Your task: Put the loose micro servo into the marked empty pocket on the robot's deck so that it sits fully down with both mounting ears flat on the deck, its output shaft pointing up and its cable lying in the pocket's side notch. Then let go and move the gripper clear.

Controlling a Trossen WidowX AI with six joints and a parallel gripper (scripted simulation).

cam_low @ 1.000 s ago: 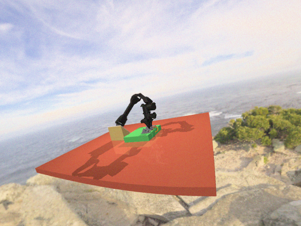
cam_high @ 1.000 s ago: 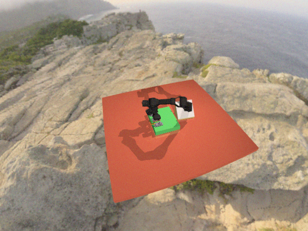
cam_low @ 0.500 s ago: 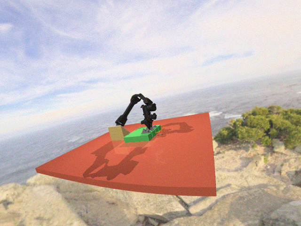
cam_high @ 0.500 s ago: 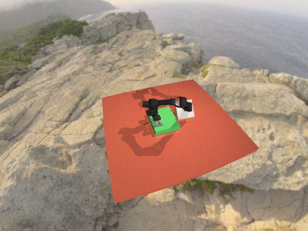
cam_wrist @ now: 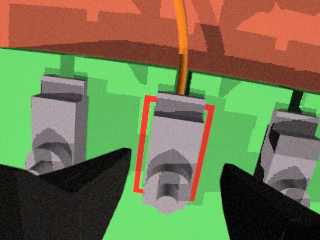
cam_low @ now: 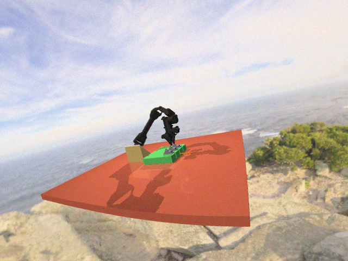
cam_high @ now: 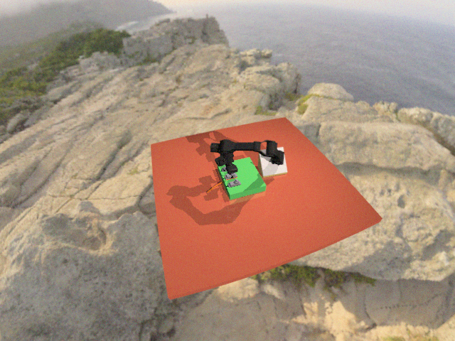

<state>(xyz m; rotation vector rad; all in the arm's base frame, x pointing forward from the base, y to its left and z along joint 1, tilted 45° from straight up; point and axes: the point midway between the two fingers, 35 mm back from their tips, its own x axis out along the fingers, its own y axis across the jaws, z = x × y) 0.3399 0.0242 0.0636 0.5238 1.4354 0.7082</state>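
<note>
Right now the green deck is 120 mm behind my gripper tip, 70 mm below it and 10 mm to the right of it.
</note>
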